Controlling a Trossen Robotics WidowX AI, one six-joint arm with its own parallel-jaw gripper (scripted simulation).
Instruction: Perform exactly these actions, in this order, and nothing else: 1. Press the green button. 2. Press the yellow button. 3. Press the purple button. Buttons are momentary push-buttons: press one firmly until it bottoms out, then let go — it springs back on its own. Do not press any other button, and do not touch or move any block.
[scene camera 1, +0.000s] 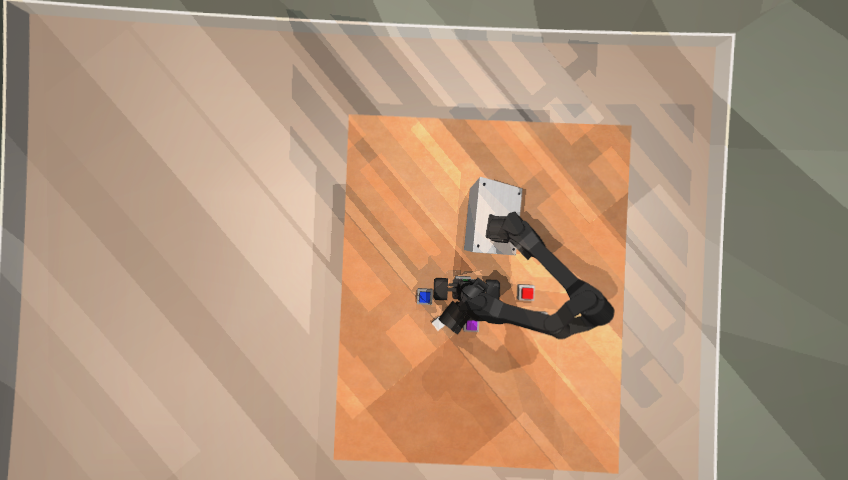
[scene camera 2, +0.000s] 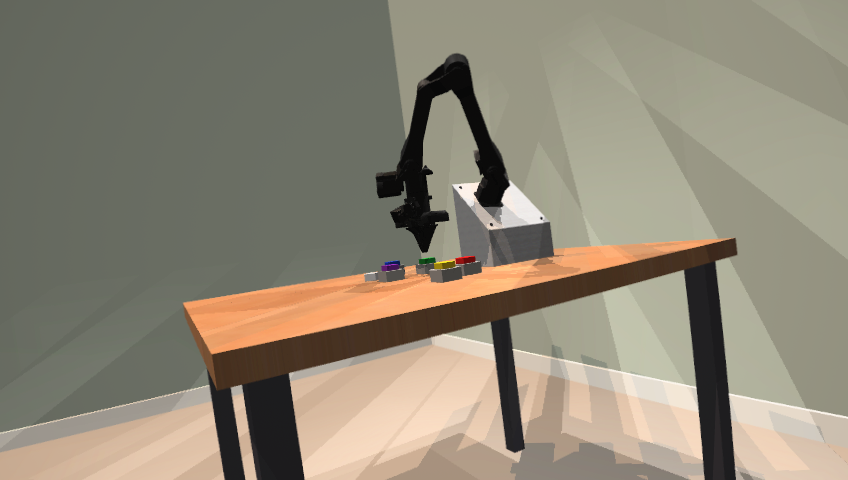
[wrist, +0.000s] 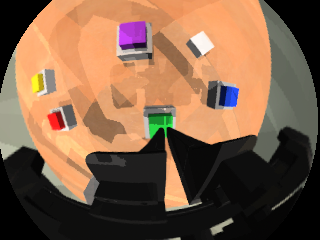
Note:
My gripper (scene camera 2: 424, 252) is shut, holding nothing.
My gripper is seen too in scene camera 1 (scene camera 1: 463, 286) and in the wrist view (wrist: 164, 130).

